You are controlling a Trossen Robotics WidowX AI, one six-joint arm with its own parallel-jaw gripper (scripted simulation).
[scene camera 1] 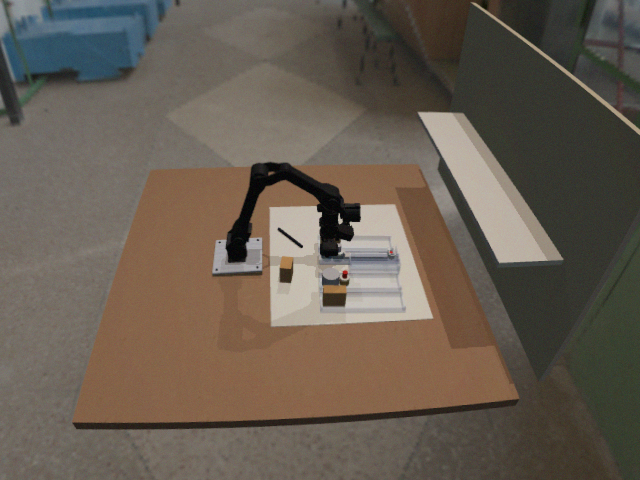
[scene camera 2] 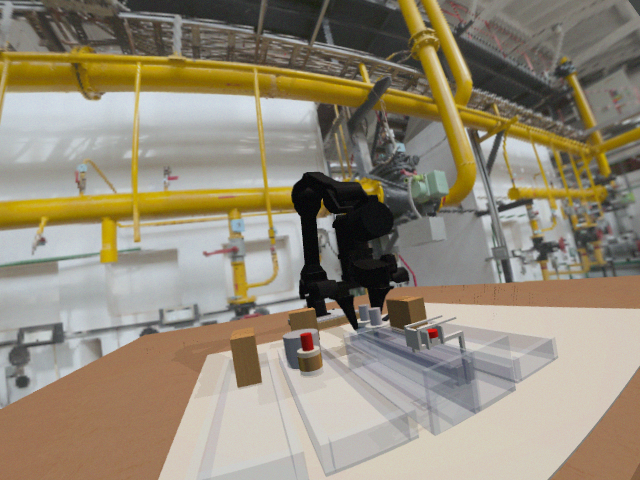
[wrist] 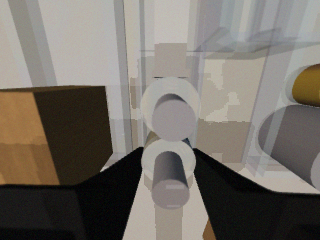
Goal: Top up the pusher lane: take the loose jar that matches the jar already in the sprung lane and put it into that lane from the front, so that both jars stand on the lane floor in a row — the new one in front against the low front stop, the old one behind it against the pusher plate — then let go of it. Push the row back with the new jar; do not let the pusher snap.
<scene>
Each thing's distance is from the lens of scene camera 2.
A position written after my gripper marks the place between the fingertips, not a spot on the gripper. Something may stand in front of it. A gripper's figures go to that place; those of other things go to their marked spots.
my gripper (scene camera 2: 367,327): 48 cm
wooden box (scene camera 2: 403,310): 48 cm
wooden box (scene camera 2: 247,367): 39 cm
clear sprung lane (scene camera 2: 446,385): 24 cm
</scene>
